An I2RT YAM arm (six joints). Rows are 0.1 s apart.
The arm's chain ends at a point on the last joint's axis. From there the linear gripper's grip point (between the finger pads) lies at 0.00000 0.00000 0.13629 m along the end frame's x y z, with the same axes.
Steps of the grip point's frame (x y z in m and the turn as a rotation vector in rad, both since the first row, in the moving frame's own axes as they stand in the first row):
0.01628, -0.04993, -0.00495, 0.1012, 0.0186, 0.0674
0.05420, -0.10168, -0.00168, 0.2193, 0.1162, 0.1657
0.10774, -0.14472, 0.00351, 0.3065, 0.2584, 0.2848
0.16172, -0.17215, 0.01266, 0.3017, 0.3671, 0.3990
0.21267, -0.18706, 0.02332, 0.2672, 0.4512, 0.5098
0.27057, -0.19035, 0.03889, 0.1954, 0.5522, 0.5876
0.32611, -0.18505, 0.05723, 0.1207, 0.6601, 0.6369
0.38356, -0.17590, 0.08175, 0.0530, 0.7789, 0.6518
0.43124, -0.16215, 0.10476, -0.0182, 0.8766, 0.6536
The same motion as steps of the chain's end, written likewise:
0.01329, -0.03626, -0.00423, 0.1012, 0.0186, 0.0674
0.03614, -0.07354, 0.00249, 0.2193, 0.1162, 0.1657
0.06810, -0.10953, 0.01424, 0.3065, 0.2584, 0.2848
0.10689, -0.14328, 0.02756, 0.3017, 0.3671, 0.3990
0.14764, -0.16879, 0.04124, 0.2672, 0.4512, 0.5098
0.19627, -0.18754, 0.06096, 0.1954, 0.5522, 0.5876
0.24357, -0.19751, 0.08579, 0.1207, 0.6601, 0.6369
0.29262, -0.20157, 0.11983, 0.0530, 0.7789, 0.6518
0.33493, -0.19947, 0.15213, -0.0182, 0.8766, 0.6536

